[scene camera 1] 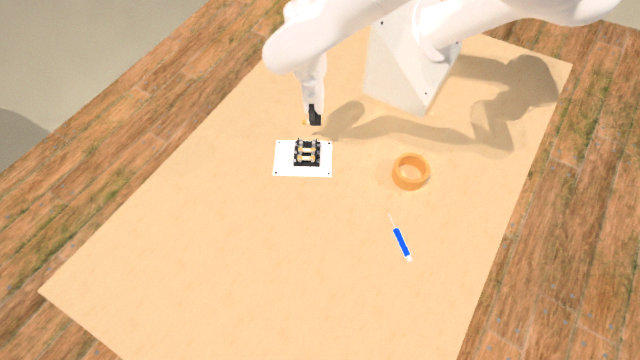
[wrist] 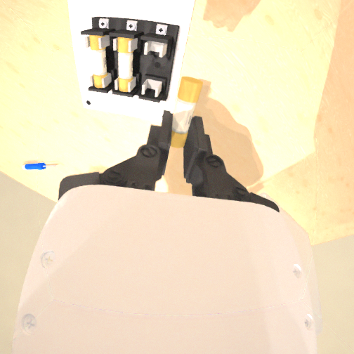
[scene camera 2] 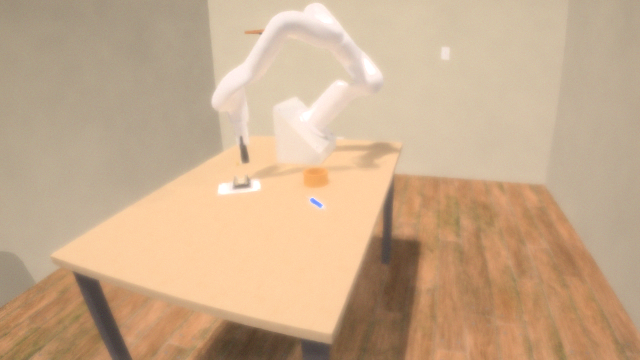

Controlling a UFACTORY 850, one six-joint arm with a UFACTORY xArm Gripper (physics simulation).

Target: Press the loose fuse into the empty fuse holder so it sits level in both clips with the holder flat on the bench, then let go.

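My gripper (scene camera 1: 315, 124) (scene camera 2: 244, 161) (wrist: 178, 128) is shut on the loose fuse and holds it in the air beside the holder. The fuse (scene camera 1: 304, 122) (scene camera 2: 237, 164) (wrist: 190, 90) has yellow end caps and a white body; in the wrist view it slants slightly, its far cap sticking out past the fingertips. The black fuse holder (scene camera 1: 306, 164) (scene camera 2: 241, 185) (wrist: 159, 72) sits on a white plate (scene camera 1: 283, 162) (scene camera 2: 226, 189) (wrist: 132, 7). Two of its positions hold fuses; the right one in the wrist view has empty clips, up and left of the held fuse.
An orange ring (scene camera 1: 411, 185) (scene camera 2: 315, 181) stands on the bench (scene camera 1: 250, 240) (scene camera 2: 215, 240) to the right of the plate in the scene views. A blue screwdriver (scene camera 1: 401, 242) (scene camera 2: 316, 202) (wrist: 35, 166) lies nearer the front. The arm's white base (scene camera 1: 395, 80) (scene camera 2: 295, 140) stands behind.
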